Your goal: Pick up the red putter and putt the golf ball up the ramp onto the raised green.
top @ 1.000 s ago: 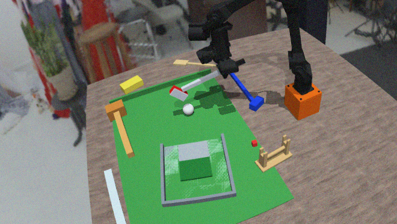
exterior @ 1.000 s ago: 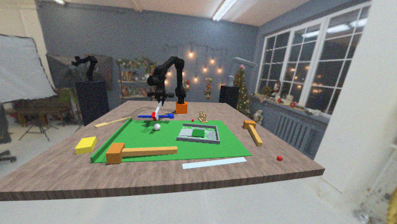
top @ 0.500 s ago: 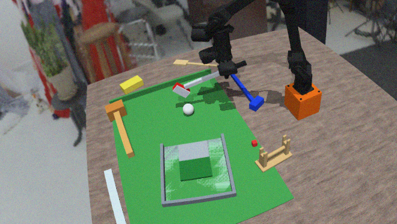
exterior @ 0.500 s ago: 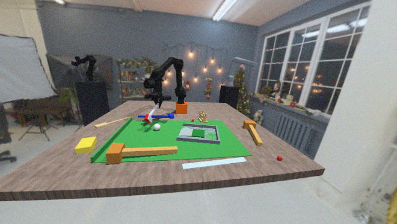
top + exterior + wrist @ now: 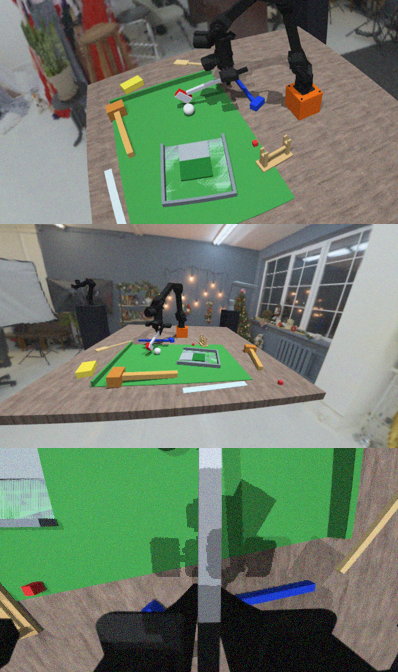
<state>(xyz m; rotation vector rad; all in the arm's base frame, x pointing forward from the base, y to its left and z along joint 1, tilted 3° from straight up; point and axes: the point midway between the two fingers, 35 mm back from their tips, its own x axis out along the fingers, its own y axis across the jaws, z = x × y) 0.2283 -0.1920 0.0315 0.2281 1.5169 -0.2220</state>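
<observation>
Right now my gripper tip is 60 mm short of the red putter, 10 mm to the left of it and 10 mm below it. The rest, counted from my gripper tip: white golf ball: 170 mm ahead, 50 mm below; blue putter: 80 mm behind, 20 mm to the right, 60 mm below; green mat: 250 mm ahead, 130 mm to the left, 80 mm below.
</observation>
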